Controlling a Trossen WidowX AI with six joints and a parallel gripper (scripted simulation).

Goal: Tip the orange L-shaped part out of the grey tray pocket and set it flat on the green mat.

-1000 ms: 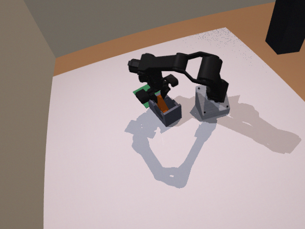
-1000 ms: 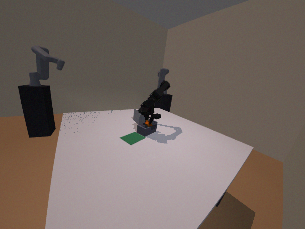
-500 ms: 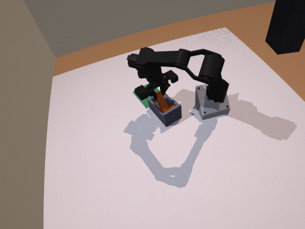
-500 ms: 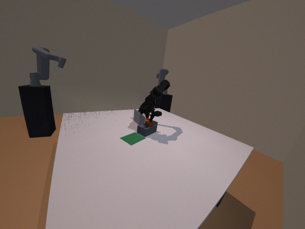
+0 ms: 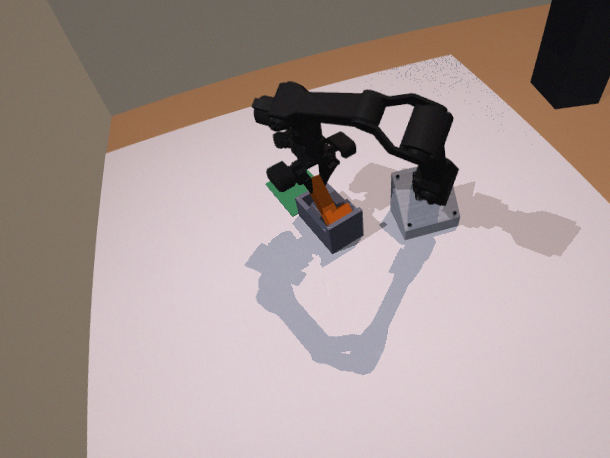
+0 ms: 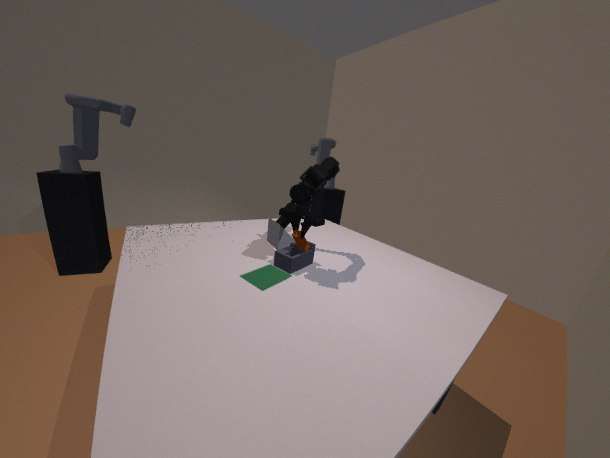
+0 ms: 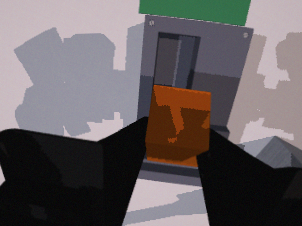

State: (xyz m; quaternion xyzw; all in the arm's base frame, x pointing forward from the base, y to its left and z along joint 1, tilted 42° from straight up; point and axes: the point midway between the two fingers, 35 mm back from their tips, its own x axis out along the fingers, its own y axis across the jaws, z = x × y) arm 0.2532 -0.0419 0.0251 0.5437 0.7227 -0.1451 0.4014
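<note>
The green mat lies 5 cm ahead of my gripper tip, 14 cm to the right of it and 14 cm below it. The rest, counted from my gripper tip: orange L-shaped part (3 cm behind, 2 cm to the left, 3 cm below).
</note>
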